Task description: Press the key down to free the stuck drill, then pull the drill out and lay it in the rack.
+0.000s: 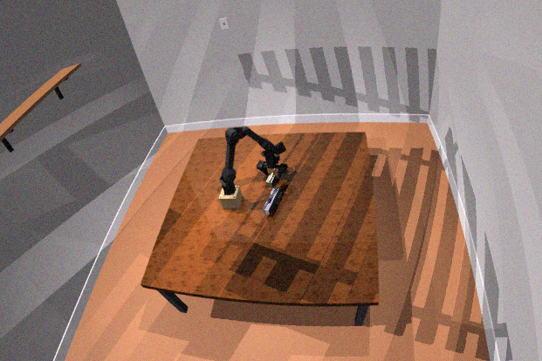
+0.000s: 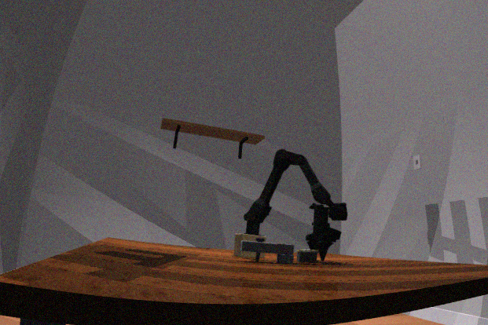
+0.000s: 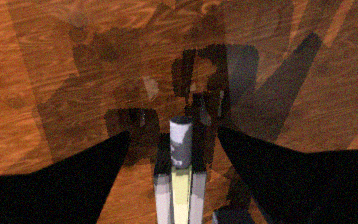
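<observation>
My gripper tip is 1 cm past the drill, 3 cm to the left of it and 3 cm below it. The rest, counted from my gripper tip: grey block 1 cm behind, 5 cm to the right, 1 cm above.
</observation>
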